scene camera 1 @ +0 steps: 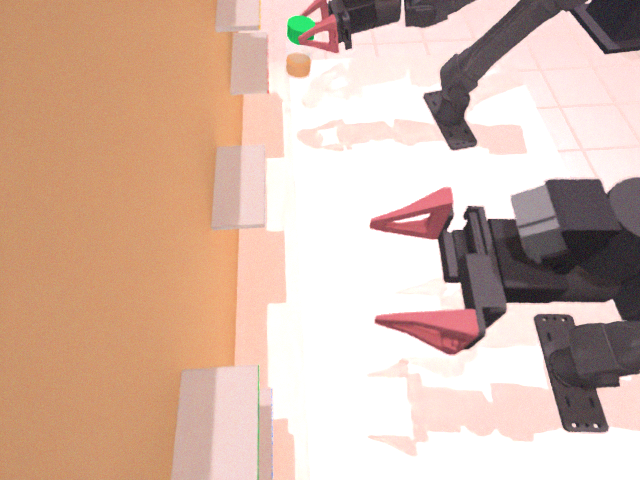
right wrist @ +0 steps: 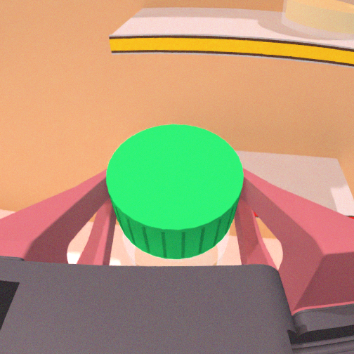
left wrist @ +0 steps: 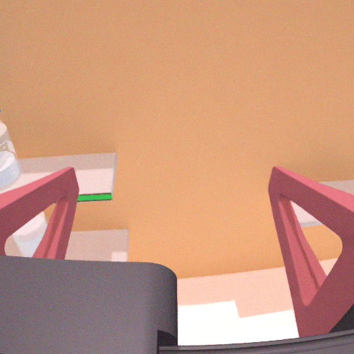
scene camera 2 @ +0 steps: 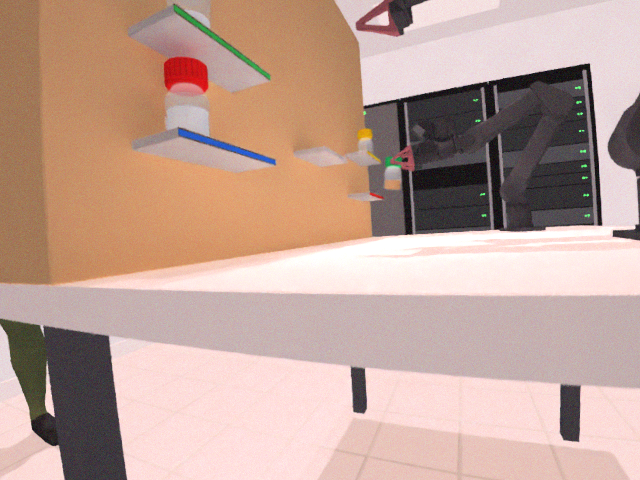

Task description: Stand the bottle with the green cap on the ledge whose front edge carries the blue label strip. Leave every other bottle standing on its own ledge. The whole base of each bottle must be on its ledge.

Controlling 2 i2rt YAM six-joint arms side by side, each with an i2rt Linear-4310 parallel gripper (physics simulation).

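Places are measured from the left arm's base along level axes (x ahead, y left, z up), in millimetres.
Pixels of known places: left gripper, fingertip midpoint: (scene camera 1: 372, 268) (scene camera 2: 344, 11); right gripper, fingertip midpoint: (scene camera 1: 295, 32) (scene camera 2: 390, 163); left arm's base, origin of the base link: (scene camera 1: 566, 369); right arm's base, origin of the base link: (scene camera 1: 448, 120) (scene camera 2: 520, 230).
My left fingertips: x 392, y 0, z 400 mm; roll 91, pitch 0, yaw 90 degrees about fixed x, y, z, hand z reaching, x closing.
For each thing: its top centre in the pictures, then the offset to it from my left fingertips. "spot": a spot on its surface instead.
- bottle with the green cap, middle of its top: (scene camera 1: 298, 22) (scene camera 2: 391, 157) dy -585, dx +96, dz -129 mm
- blue-strip ledge, middle of its top: (scene camera 1: 239, 475) (scene camera 2: 213, 150) dy +168, dx +144, dz -242 mm
- red-capped bottle, middle of its top: (scene camera 2: 185, 67) dy +207, dx +147, dz -137 mm
- green-strip ledge, middle of its top: (scene camera 1: 213, 477) (scene camera 2: 209, 53) dy +168, dx +144, dz -102 mm
- plain ledge, middle of its top: (scene camera 1: 239, 182) (scene camera 2: 322, 155) dy -231, dx +178, dz -172 mm
- yellow-strip ledge, surface spot: (scene camera 1: 237, 16) spot: dy -557, dx +206, dz -102 mm
- yellow-capped bottle, middle of its top: (scene camera 2: 364, 131) dy -661, dx +214, dz +3 mm
- red-strip ledge, middle of its top: (scene camera 1: 249, 59) (scene camera 2: 366, 195) dy -630, dx +212, dz -242 mm
The bottle with the green cap (scene camera 1: 300, 31) (scene camera 2: 392, 179) (right wrist: 175, 180) is upright in the air, in front of and apart from the red-strip ledge. My right gripper (scene camera 1: 302, 26) (scene camera 2: 395, 160) (right wrist: 174, 178) is shut on it at the cap. The blue-strip ledge (scene camera 1: 265, 439) (scene camera 2: 206, 153) (left wrist: 100, 245) is at the left in scene camera 2, below the green-strip ledge. A red-capped bottle (scene camera 2: 186, 98) (left wrist: 30, 234) stands on its left part. My left gripper (scene camera 1: 373, 272) (left wrist: 173, 177) is open and empty, out from the wall; part of it shows in scene camera 2.
The green-strip ledge (scene camera 1: 227, 423) (scene camera 2: 206, 56) (left wrist: 95, 172) holds a clear bottle (left wrist: 6, 160). A plain ledge (scene camera 1: 239, 188) (scene camera 2: 320, 156) sits midway along the wall. The yellow-strip ledge (scene camera 1: 237, 16) (right wrist: 200, 22) bears a yellow-capped bottle (scene camera 2: 365, 139), above the red-strip ledge (scene camera 1: 249, 64) (scene camera 2: 361, 196) (right wrist: 300, 177).
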